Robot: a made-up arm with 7 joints.
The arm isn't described. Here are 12 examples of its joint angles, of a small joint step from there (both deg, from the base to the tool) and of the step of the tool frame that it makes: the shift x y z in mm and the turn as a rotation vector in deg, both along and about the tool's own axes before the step.
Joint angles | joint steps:
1: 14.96 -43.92 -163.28 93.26 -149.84 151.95 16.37 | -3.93 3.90 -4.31 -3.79 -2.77 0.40 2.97
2: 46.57 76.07 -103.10 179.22 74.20 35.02 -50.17 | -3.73 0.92 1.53 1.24 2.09 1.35 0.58
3: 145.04 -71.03 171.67 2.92 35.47 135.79 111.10 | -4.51 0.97 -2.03 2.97 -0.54 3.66 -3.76
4: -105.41 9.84 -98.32 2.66 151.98 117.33 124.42 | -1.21 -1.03 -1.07 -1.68 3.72 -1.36 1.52
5: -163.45 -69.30 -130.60 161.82 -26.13 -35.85 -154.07 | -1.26 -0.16 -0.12 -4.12 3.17 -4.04 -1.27
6: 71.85 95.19 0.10 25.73 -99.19 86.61 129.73 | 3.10 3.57 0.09 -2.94 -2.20 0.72 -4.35
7: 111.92 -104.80 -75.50 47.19 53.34 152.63 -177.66 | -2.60 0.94 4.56 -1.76 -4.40 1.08 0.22
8: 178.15 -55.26 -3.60 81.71 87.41 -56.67 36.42 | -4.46 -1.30 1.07 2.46 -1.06 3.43 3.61
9: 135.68 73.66 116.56 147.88 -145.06 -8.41 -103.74 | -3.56 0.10 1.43 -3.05 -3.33 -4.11 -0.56
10: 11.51 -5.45 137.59 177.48 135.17 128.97 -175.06 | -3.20 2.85 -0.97 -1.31 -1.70 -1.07 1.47
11: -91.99 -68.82 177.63 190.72 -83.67 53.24 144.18 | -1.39 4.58 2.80 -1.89 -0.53 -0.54 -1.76
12: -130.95 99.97 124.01 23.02 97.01 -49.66 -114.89 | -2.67 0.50 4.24 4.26 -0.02 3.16 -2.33
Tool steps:
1: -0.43 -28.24 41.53 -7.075 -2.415 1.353
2: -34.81 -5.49 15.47 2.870 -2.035 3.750
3: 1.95 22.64 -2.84 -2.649 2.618 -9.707
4: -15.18 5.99 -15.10 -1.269 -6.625 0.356
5: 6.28 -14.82 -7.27 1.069 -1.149 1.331
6: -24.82 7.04 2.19 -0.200 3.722 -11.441
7: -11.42 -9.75 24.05 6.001 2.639 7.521
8: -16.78 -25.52 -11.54 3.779 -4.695 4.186
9: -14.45 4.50 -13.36 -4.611 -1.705 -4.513
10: -1.02 7.20 -9.94 5.531 -2.861 3.409
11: 25.10 -28.55 12.59 -0.088 1.035 1.377
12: 35.48 0.95 -20.59 0.955 9.264 -0.673
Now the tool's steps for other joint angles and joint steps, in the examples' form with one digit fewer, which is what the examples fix.
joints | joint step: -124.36 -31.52 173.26 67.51 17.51 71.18 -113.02 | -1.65 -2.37 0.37 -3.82 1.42 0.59 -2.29
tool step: -13.4 -13.7 37.9 5.19 3.92 0.94
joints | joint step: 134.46 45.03 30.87 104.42 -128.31 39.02 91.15 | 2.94 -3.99 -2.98 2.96 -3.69 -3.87 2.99
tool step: 47.0 9.4 -13.1 0.88 7.91 -0.38
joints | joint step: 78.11 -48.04 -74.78 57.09 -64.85 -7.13 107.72 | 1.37 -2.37 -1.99 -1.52 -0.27 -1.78 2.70
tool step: 2.6 12.1 -0.7 0.81 -1.99 5.41
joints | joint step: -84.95 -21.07 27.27 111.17 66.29 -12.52 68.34 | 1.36 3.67 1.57 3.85 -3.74 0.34 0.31
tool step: -2.3 7.0 11.6 -0.90 -2.10 -0.02
